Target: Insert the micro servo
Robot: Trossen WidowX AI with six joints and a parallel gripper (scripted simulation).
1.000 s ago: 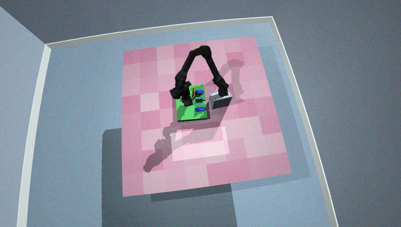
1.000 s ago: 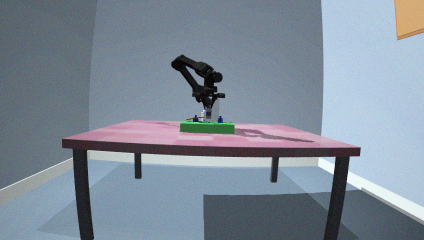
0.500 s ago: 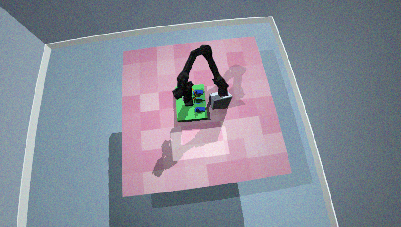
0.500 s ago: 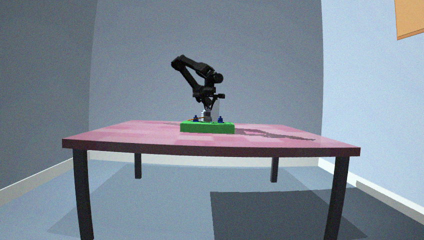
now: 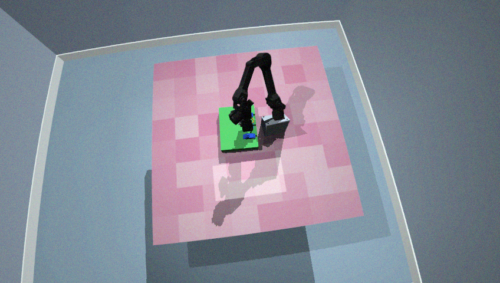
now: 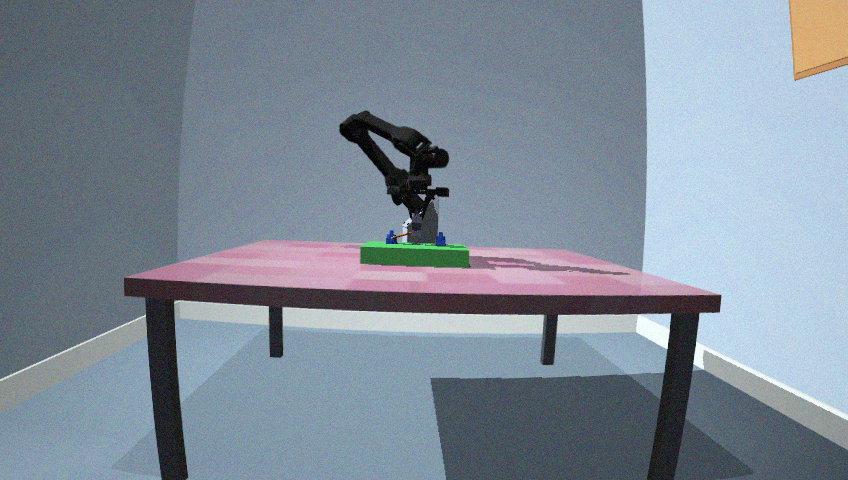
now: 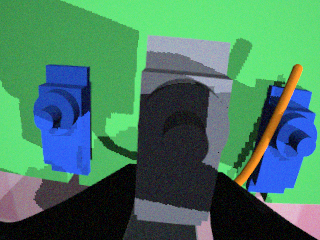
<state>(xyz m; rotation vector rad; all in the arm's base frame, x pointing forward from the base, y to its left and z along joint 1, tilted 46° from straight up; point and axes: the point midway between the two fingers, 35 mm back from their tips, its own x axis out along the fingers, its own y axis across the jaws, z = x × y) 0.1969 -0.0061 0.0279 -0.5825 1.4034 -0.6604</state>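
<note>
The green deck is 10 cm ahead of my gripper tip, 1 cm to the right of it and 10 cm below it.
</note>
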